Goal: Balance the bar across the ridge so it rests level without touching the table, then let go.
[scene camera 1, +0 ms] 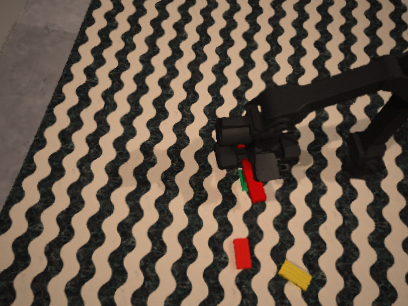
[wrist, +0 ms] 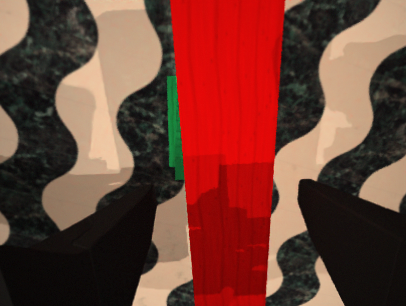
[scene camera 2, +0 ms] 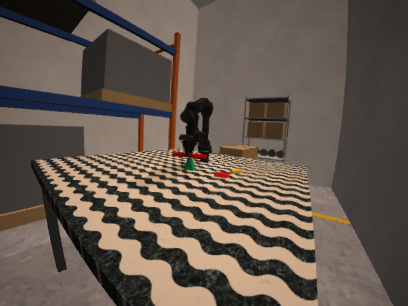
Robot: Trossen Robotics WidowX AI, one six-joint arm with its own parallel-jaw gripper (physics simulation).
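Where they show: gripper, fingertip midpoint: (scene camera 1: 249,165) (wrist: 226,192) (scene camera 2: 188,154); arm's base at its link origin: (scene camera 1: 355,167) (scene camera 2: 204,161).
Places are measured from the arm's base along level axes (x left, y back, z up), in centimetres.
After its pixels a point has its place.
Note:
The long red bar (scene camera 1: 257,191) {z 8.7, x 14.8, y -25.3 cm} (scene camera 2: 178,154) {z 8.0, x 3.8, y -31.3 cm} (wrist: 227,100) {z 8.7, x 11.7, y -26.4 cm} lies across the top of the green ridge (scene camera 1: 243,182) {z 0.9, x 9.7, y -28.3 cm} (scene camera 2: 189,165) {z 2.6, x 9.4, y -28.5 cm} (wrist: 173,122) {z 0.4, x 8.0, y -25.4 cm}. It looks close to level in scene camera 2, with both ends above the table. In the wrist view the bar covers most of the ridge, whose left edge shows beside it. My gripper (scene camera 2: 189,152) {z 8.0, x 8.1, y -27.9 cm} (wrist: 226,192) {z 8.0, x 8.1, y -27.9 cm} is open around the bar, with a gap between each finger and the bar's side. In scene camera 1 the arm hides the fingertips and part of the bar.
A short red block (scene camera 1: 242,253) {z 1.7, x 27.8, y -26.5 cm} (scene camera 2: 222,175) {z 1.0, x 28.6, y -28.0 cm} and a yellow block (scene camera 1: 295,275) {z 1.6, x 30.4, y -14.3 cm} (scene camera 2: 237,171) {z 1.2, x 31.2, y -15.8 cm} lie on the wavy-striped table (scene camera 1: 150,225) {z 0.0, x 24.5, y -49.3 cm} (scene camera 2: 210,235) {z 0.0, x 46.2, y -67.4 cm}, off to one side of the ridge. A cardboard box (scene camera 2: 239,151) and storage racks stand beyond the table.

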